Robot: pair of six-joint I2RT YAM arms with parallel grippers.
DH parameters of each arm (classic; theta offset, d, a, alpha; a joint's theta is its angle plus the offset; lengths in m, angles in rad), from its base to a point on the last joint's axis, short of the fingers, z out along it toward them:
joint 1: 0 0.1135 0.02 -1.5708
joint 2: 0 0 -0.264 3.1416
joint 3: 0.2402 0 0.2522 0
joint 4: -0.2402 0 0.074 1.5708
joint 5: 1.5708 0 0 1.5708
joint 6: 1.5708 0.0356 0 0
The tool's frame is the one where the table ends.
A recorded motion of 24 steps. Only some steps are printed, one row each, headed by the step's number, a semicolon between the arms.
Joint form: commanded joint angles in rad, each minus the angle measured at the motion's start. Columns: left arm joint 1, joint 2, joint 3, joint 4, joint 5, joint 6; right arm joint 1, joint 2, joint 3, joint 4, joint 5, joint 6.
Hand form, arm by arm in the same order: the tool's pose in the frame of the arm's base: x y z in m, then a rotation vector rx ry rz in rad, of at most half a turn. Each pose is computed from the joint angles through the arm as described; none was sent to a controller.
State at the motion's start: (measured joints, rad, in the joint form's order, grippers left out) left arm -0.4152 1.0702 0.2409 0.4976 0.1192 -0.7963; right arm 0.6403 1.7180 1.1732 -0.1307 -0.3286 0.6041
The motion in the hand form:
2: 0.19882 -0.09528 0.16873 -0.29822 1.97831 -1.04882; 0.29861 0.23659 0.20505 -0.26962 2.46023 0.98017
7: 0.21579 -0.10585 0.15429 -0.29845 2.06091 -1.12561; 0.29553 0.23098 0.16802 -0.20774 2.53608 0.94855
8: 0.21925 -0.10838 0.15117 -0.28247 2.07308 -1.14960; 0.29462 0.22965 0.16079 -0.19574 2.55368 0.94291
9: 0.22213 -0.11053 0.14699 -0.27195 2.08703 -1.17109; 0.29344 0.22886 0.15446 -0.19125 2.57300 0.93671
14: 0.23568 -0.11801 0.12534 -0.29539 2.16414 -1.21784; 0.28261 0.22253 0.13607 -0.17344 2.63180 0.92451
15: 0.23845 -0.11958 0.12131 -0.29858 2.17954 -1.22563; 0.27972 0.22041 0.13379 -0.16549 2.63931 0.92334
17: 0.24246 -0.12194 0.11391 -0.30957 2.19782 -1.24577; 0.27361 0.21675 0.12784 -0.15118 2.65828 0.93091
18: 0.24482 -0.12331 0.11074 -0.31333 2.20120 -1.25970; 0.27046 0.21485 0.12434 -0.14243 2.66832 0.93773
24: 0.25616 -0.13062 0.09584 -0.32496 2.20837 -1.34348; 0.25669 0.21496 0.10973 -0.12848 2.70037 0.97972
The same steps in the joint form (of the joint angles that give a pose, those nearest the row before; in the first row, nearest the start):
2: 0.0011 0.1078 0.0237 0.1231 0.0850 -0.0690; -0.0022 0.0353 -0.0502 0.0245 -0.0197 -0.0287
7: 0.0011 0.2776 0.0731 0.1883 0.1675 -0.1072; -0.0083 0.0860 -0.1284 0.0891 -0.0083 0.0021
8: 0.0011 0.3149 0.0827 0.2120 0.1946 -0.1087; -0.0097 0.0970 -0.1423 0.0989 -0.0081 0.0081
9: 0.0010 0.3527 0.0893 0.2366 0.2185 -0.1123; -0.0097 0.1075 -0.1521 0.1014 -0.0096 0.0098
14: 0.0026 0.5160 0.1296 0.3012 0.2725 -0.1445; -0.0068 0.1139 -0.2150 0.1197 -0.0165 0.0221
15: 0.0026 0.5459 0.1401 0.3085 0.2828 -0.1489; -0.0068 0.1083 -0.2319 0.1253 -0.0165 0.0274
17: 0.0026 0.5990 0.1530 0.3372 0.2998 -0.1642; -0.0056 0.1020 -0.2663 0.1409 -0.0246 0.0406
18: 0.0026 0.6260 0.1604 0.3571 0.3092 -0.1733; -0.0052 0.1002 -0.2849 0.1518 -0.0308 0.0490
24: 0.0011 0.7557 0.2003 0.4625 0.3626 -0.2245; 0.0170 0.1097 -0.3476 0.2146 -0.0551 0.0894

